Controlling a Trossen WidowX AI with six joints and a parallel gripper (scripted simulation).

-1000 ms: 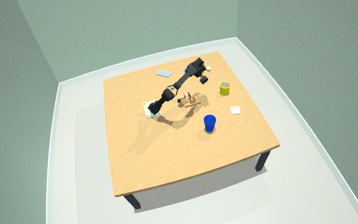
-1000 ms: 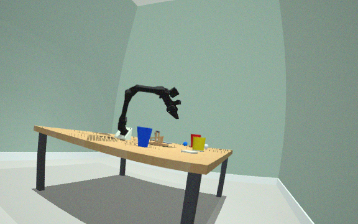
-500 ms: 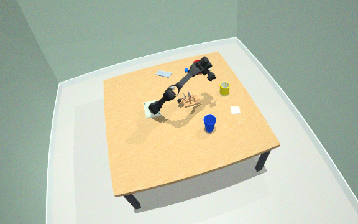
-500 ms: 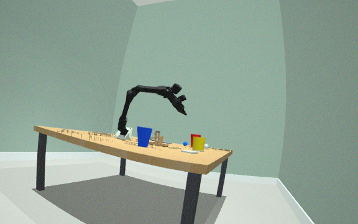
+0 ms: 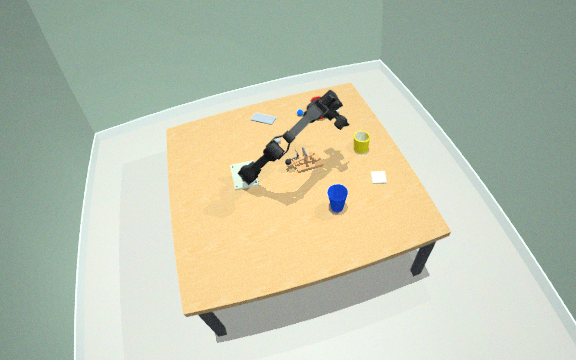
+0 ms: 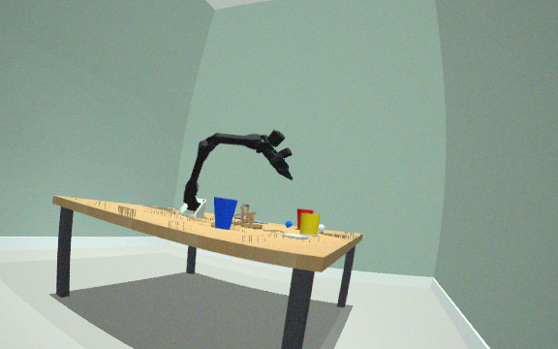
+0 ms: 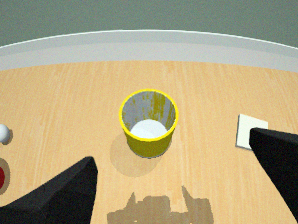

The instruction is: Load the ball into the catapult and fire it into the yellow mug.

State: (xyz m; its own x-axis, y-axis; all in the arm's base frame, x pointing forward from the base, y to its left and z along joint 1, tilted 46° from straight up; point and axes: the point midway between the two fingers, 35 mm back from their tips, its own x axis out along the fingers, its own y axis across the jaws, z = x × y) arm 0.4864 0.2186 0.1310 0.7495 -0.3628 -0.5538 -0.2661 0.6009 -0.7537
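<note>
My gripper tip is now 310 mm past the black ball, 200 mm above it and 30 mm to the left of it. Round my gripper tip: yellow mug: 230 mm below, 110 mm ahead, 30 mm to the left; white block: 250 mm below, 190 mm to the right, 140 mm ahead; wooden catapult: 240 mm behind, 210 mm below.
</note>
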